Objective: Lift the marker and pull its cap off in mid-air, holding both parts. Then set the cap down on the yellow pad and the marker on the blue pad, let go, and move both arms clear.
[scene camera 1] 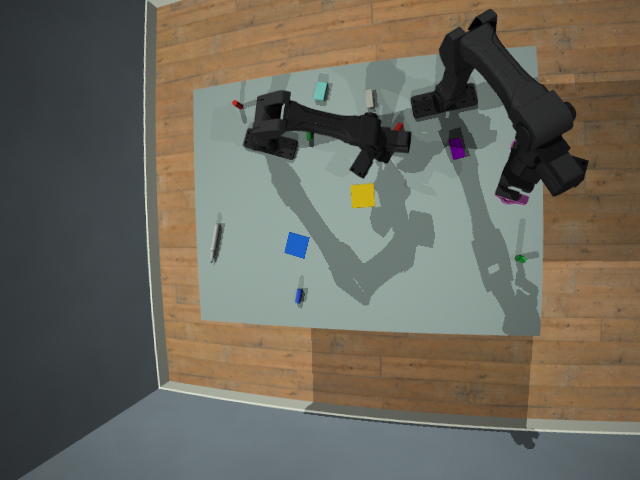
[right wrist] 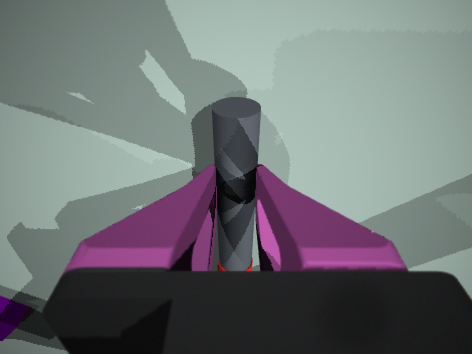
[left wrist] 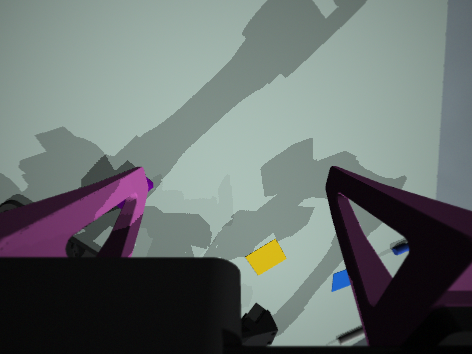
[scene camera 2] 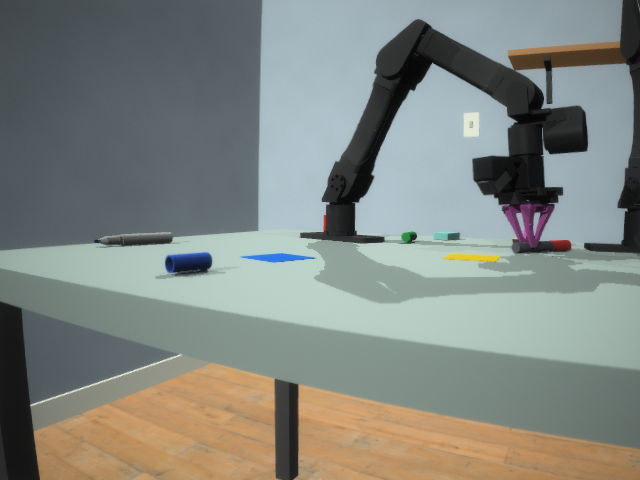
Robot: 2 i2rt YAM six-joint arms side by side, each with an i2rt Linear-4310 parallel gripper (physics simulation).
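Places are measured from the left arm's base along level axes (x ahead, y left, z up), in metres.
Pixels of known places: left gripper, fingertip midpoint: (scene camera 1: 511, 184) (left wrist: 236, 176); right gripper, fingertip midpoint: (right wrist: 236, 176) (scene camera 2: 529, 247); left arm's base, link origin: (scene camera 1: 443, 101); right arm's base, link origin: (scene camera 1: 270, 143) (scene camera 2: 340, 239).
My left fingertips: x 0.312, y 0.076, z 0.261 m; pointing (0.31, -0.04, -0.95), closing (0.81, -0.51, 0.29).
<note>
For each thing: its top centre in the pictures, then the offset to it from my left fingertips. "pt": a spot on its surface instead.
- dark grey barrel, surface spot: (right wrist: 237, 125) (scene camera 2: 516, 242) pt dz -0.243, dx -0.172, dy -0.316 m
- red cap, top centre: (scene camera 2: 559, 240) (scene camera 1: 396, 129) dz -0.242, dx -0.251, dy -0.236 m
- yellow pad, top centre: (scene camera 2: 472, 257) (left wrist: 266, 257) (scene camera 1: 362, 195) dz -0.261, dx -0.067, dy -0.384 m
- blue pad, top centre: (scene camera 2: 278, 257) (left wrist: 344, 278) (scene camera 1: 296, 245) dz -0.261, dx +0.056, dy -0.641 m
- blue tube, top centre: (scene camera 2: 188, 253) (left wrist: 405, 251) (scene camera 1: 298, 296) dz -0.240, dx +0.232, dy -0.663 m
- grey pen, top centre: (scene camera 2: 133, 233) (scene camera 1: 213, 244) (left wrist: 360, 336) dz -0.241, dx -0.002, dy -0.959 m
- teal block, top centre: (scene camera 2: 447, 232) (scene camera 1: 320, 90) dz -0.246, dx -0.444, dy -0.458 m
- white block, top centre: (scene camera 1: 369, 98) dz -0.249, dx -0.374, dy -0.303 m
- green cylinder, top centre: (scene camera 2: 409, 232) (scene camera 1: 308, 132) dz -0.240, dx -0.312, dy -0.522 m
- purple block, top centre: (left wrist: 129, 192) (scene camera 1: 457, 148) dz -0.246, dx -0.153, dy -0.067 m
The marker has a dark grey barrel (scene camera 2: 519, 248) (right wrist: 237, 125) and a red cap (scene camera 1: 398, 126) (scene camera 2: 561, 245) (right wrist: 248, 267), joined and lying on the table. My right gripper (scene camera 2: 532, 245) (right wrist: 236, 176) points down and is shut on the grey barrel; in scene camera 1 the arm hides its fingers. My left gripper (scene camera 1: 511, 172) (left wrist: 236, 176) is open and empty, high above the right side of the table. The yellow pad (scene camera 1: 362, 195) (scene camera 2: 471, 257) (left wrist: 266, 257) lies near the marker. The blue pad (scene camera 1: 297, 244) (scene camera 2: 278, 257) (left wrist: 341, 280) lies farther to the left in scene camera 1.
A blue tube (scene camera 1: 298, 296) (scene camera 2: 188, 262) and a grey pen (scene camera 1: 215, 241) (scene camera 2: 146, 238) lie beyond the blue pad. A teal block (scene camera 1: 321, 90), a white block (scene camera 1: 370, 98) and a green cylinder (scene camera 1: 309, 135) lie near the right arm. A purple block (scene camera 1: 456, 148) lies near the left arm's base.
</note>
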